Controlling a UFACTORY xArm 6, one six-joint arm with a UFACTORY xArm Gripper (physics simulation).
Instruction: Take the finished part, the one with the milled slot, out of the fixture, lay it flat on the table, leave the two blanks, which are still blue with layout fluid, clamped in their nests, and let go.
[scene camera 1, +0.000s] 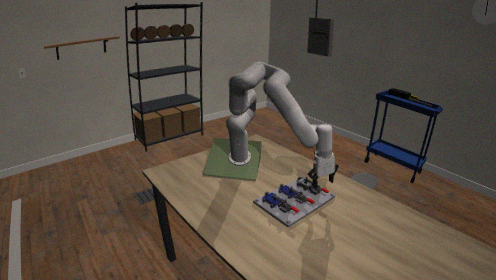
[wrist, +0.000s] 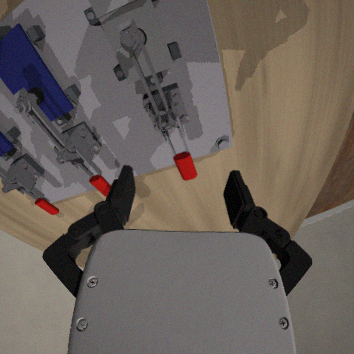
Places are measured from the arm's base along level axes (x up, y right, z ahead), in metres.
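Pixels of known places: gripper, fingertip midpoint: (scene camera 1: 323, 184) (wrist: 180, 179); arm's base, link origin: (scene camera 1: 239, 157).
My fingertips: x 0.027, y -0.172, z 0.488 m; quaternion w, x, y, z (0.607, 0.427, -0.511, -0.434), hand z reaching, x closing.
For each thing: its top centre in the pictures, then the offset to it from my fingertips. "spot": a spot on its surface instead. Level surfaces: height alone.
- grey finished part, top centre: (wrist: 132, 31) (scene camera 1: 305, 182) dx -0.046, dy +0.008, dz -0.115 m
- neighbouring clamp's red handle, top centre: (wrist: 85, 186) (scene camera 1: 307, 195) dx -0.021, dy +0.106, dz +0.002 m
- third red handle, surface spot: (wrist: 47, 206) (scene camera 1: 295, 208) spot: dx -0.032, dy +0.206, dz +0.036 m
- wooden table, surface height: dx -0.087 m
The grey finished part (scene camera 1: 302, 181) (wrist: 156, 37) lies in the end nest of the fixture plate (scene camera 1: 290, 218) (wrist: 210, 100), its clamp arm lying over it. Its slot is hard to make out. That clamp's red handle (scene camera 1: 325, 190) (wrist: 185, 166) points outward past the plate edge. My gripper (scene camera 1: 324, 182) (wrist: 180, 179) is open and empty, fingers wide apart on either side of this handle in the wrist view. Two blue blanks (scene camera 1: 272, 199) (scene camera 1: 288, 190) (wrist: 35, 70) sit clamped in the other nests; one is partly cut off in the wrist view.
The neighbouring clamp's red handle (scene camera 1: 310, 201) (wrist: 100, 185) is close to my left finger in the wrist view. A third red handle (scene camera 1: 295, 209) (wrist: 47, 206) is farther left there. The wooden table (scene camera 1: 380, 225) carries the plate and a green mat (scene camera 1: 217, 170) under the arm's base.
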